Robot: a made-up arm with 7 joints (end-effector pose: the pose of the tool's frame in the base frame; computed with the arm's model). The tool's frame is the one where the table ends. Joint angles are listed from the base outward.
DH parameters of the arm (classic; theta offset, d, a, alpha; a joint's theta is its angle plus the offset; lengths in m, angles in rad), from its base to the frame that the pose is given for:
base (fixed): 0 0 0 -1.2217
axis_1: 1.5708 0 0 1.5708
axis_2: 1.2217 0 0 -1.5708
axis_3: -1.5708 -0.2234 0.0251 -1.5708
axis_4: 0 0 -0.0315 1.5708
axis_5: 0 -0.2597 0 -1.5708
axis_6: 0 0 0 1.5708
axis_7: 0 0 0 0
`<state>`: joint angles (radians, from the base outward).
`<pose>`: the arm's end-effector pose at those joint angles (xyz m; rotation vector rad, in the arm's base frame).
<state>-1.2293 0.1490 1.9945 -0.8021 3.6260 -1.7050 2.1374</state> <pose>0.4002 0.1567 -0.1825 -1.4215 -1.2294 0.0505</pose>
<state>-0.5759 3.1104 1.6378 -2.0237 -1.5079 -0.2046 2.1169</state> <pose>-0.1401 -0.2513 0.1024 -1.0818 0.8539 1.4434</pose>
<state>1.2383 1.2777 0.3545 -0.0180 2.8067 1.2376 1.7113</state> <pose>-0.2748 0.3955 0.0448 0.4857 0.6333 -2.2491</pose>
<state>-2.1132 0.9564 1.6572 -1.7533 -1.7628 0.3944 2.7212</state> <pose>0.0191 0.3371 0.1043 0.6251 0.8946 -0.9733</pose>
